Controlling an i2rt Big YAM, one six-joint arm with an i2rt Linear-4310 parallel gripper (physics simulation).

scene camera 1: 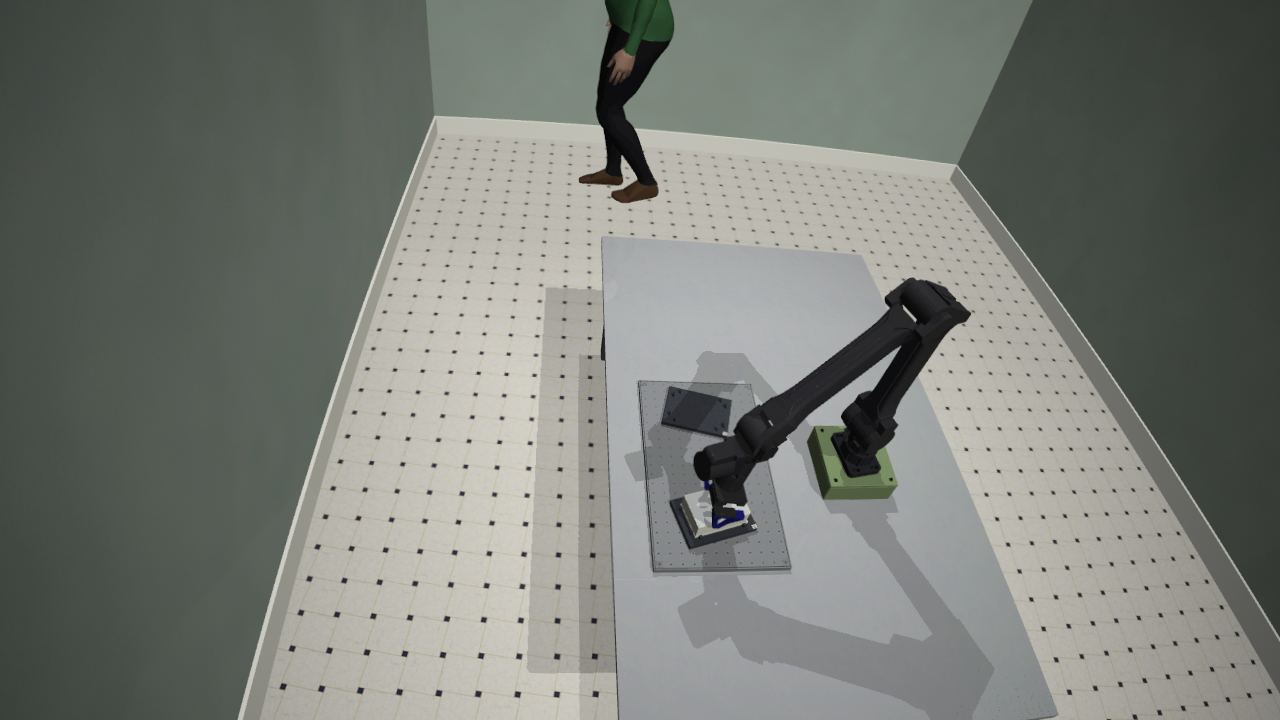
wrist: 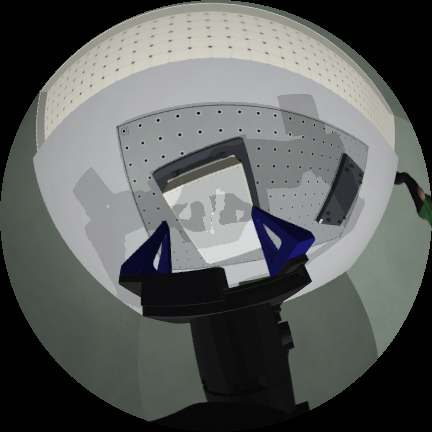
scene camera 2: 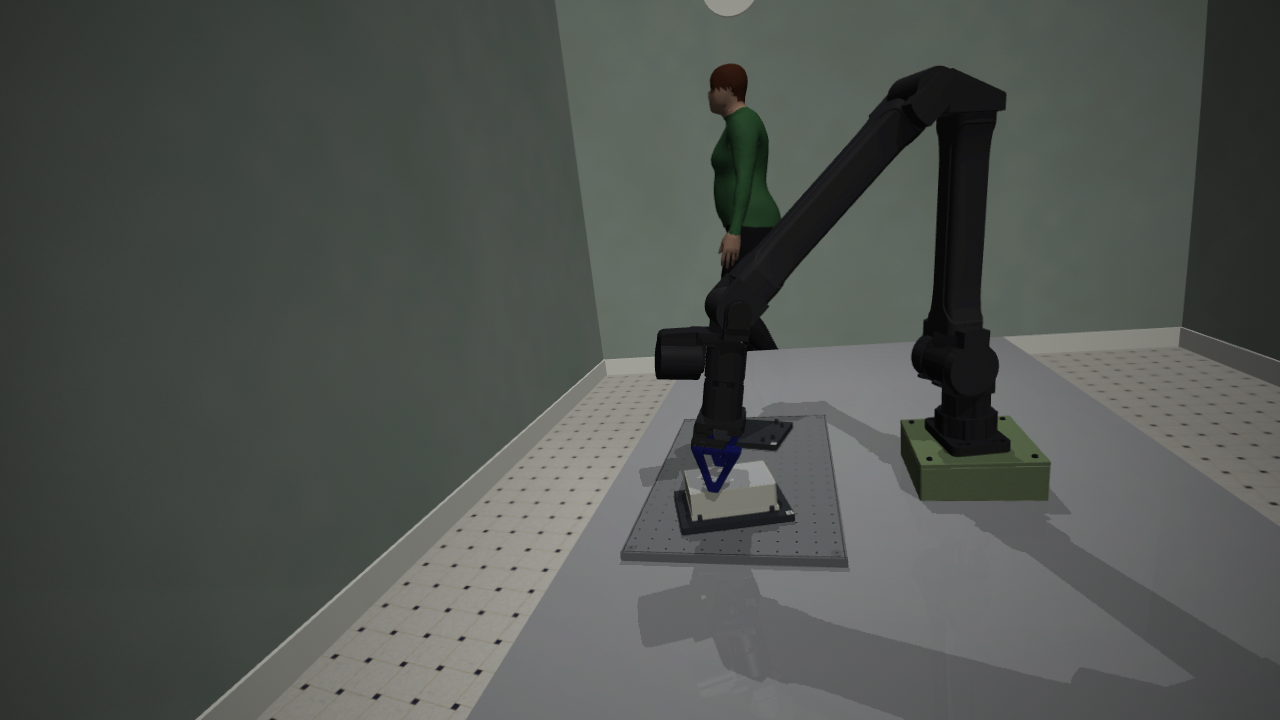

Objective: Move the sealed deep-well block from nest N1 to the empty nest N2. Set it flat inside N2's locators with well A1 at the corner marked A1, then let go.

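Places are measured from the arm's base along level axes (x ahead, y left, z up), in centimetres.
Pixels of known places: gripper, between the fingertips: (scene camera 1: 711, 508) (wrist: 209, 216) (scene camera 2: 716, 478); arm's base, origin of its link: (scene camera 1: 854, 454) (scene camera 2: 965, 438).
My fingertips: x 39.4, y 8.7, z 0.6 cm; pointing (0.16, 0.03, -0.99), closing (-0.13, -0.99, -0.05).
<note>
For each thing: its top centre in the pictures, then the offset to it from my fingertips. "spot": a spot on its surface instead. Level surfaces: height alone.
- sealed deep-well block, centre of its top: (wrist: 220, 225) (scene camera 2: 728, 476) (scene camera 1: 717, 504) dx -1.8, dy -0.9, dz -0.3 cm
- dark nest N1, centre of its top: (wrist: 217, 211) (scene camera 2: 730, 495) (scene camera 1: 714, 511) dx -1.8, dy -0.9, dz -3.4 cm
- dark nest N2, centre of its top: (scene camera 2: 743, 425) (scene camera 1: 698, 407) (wrist: 348, 197) dx -6.3, dy -30.0, dz -3.4 cm
- grey perforated plate, a spot on its surface: (wrist: 150, 131) (scene camera 1: 664, 547) spot: dx +10.8, dy +4.7, dz -5.6 cm
- grey table, height of its surface: dz -6.9 cm
The sealed deep-well block (scene camera 1: 693, 516) (scene camera 2: 733, 503) (wrist: 215, 240), pale with a white top, sits in the dark nest N1 (scene camera 1: 721, 538) (scene camera 2: 735, 524) (wrist: 239, 146). The dark nest N2 (scene camera 1: 696, 411) (scene camera 2: 768, 433) (wrist: 341, 192) is empty and has a small white mark at one corner. My gripper (scene camera 1: 719, 506) (scene camera 2: 716, 484) (wrist: 209, 216) is open over the block, blue fingers pointing down. In the wrist view the left fingertip is outside the block's left edge and the right one overlaps its right edge. The exact tip height and any contact cannot be told. Well A1 cannot be made out.
Both nests stand on a grey perforated plate (scene camera 1: 666, 550) (scene camera 2: 646, 548) (wrist: 150, 131) on the grey table (scene camera 1: 657, 653) (scene camera 2: 572, 662). The arm stands on a green base block (scene camera 1: 859, 486) (scene camera 2: 984, 481). A person in green (scene camera 1: 626, 98) (scene camera 2: 741, 170) is beyond the table.
</note>
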